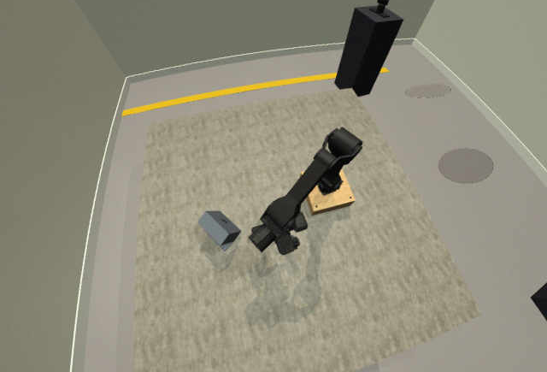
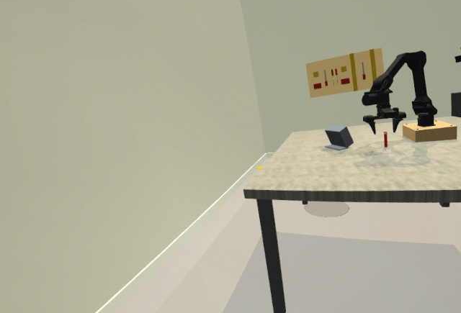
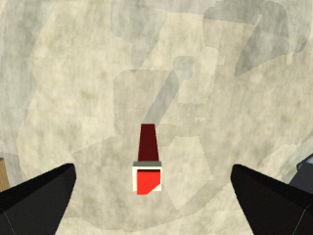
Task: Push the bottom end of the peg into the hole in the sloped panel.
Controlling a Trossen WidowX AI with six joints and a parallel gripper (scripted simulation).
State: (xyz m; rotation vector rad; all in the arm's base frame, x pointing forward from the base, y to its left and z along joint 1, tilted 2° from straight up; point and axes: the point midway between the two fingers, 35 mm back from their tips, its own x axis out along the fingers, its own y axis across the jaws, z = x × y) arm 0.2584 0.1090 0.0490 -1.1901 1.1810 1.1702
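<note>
Right now the red peg is 20 mm below my gripper tip. Round my gripper tip: grey sloped panel 210 mm ahead, 100 mm to the right, 10 mm below.
</note>
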